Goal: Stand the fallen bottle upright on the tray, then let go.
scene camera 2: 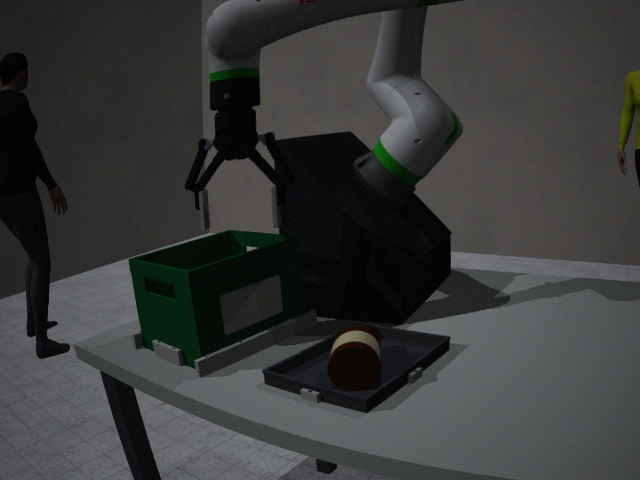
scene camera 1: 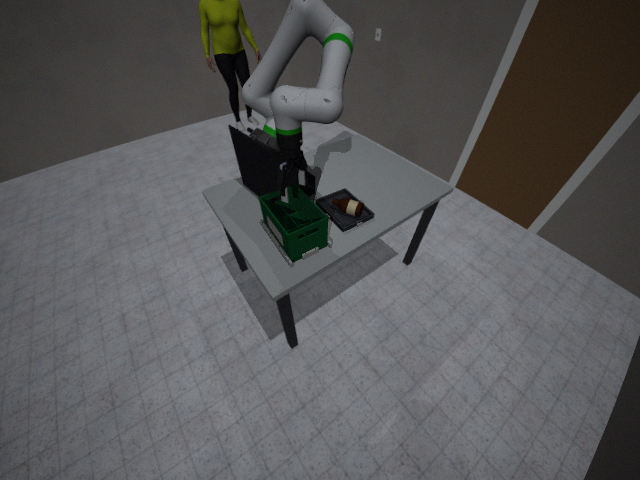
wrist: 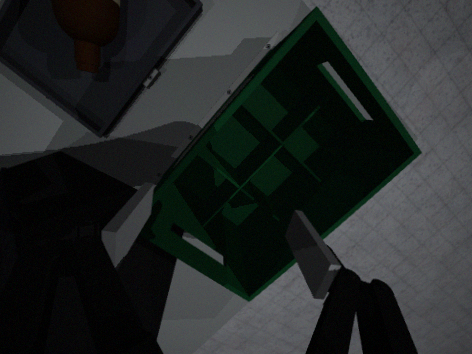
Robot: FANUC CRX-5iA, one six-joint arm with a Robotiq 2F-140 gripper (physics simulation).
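Places are measured from the arm's base along level axes (x ahead, y left, z up), in metres.
Where they show: gripper, between the fingertips: (scene camera 2: pixel 240 227) (scene camera 1: pixel 294 192) (wrist: pixel 224 211); arm's base, origin of its link: (scene camera 2: pixel 379 184) (scene camera 1: pixel 267 147).
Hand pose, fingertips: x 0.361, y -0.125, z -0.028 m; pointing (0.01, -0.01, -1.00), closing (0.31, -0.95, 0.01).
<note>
Things, the pixels of their top centre, and the offset from my fingertips.
- brown bottle, centre of its top: (scene camera 2: pixel 355 327) (scene camera 1: pixel 347 200) dx +0.093, dy +0.253, dz -0.127 m
- dark tray, centre of its top: (scene camera 2: pixel 362 355) (wrist: pixel 89 23) (scene camera 1: pixel 344 206) dx +0.077, dy +0.255, dz -0.180 m
- green crate, centre of its top: (wrist: pixel 275 189) (scene camera 2: pixel 211 247) (scene camera 1: pixel 291 206) dx +0.035, dy -0.044, dz -0.031 m
A brown bottle (scene camera 1: pixel 348 206) (scene camera 2: pixel 355 359) (wrist: pixel 89 25) with a cream label lies on its side on the dark tray (scene camera 1: pixel 345 227) (scene camera 2: pixel 408 386) (wrist: pixel 47 99). In scene camera 2 its base faces the camera; in the wrist view its neck and shoulder show at the upper left, the rest cut off by the frame edge. My gripper (scene camera 2: pixel 240 217) (wrist: pixel 224 211) is open and empty, pointing down. It hangs above the rear end of the green crate, off to one side of the tray and bottle.
The green crate (scene camera 1: pixel 311 242) (scene camera 2: pixel 248 304) (wrist: pixel 367 195) with dividers stands beside the tray, between low grey rails (scene camera 2: pixel 258 343). A large black block (scene camera 2: pixel 320 248) stands behind it under the arm's base. Two people stand beyond the table (scene camera 1: pixel 387 170) (scene camera 2: pixel 516 382).
</note>
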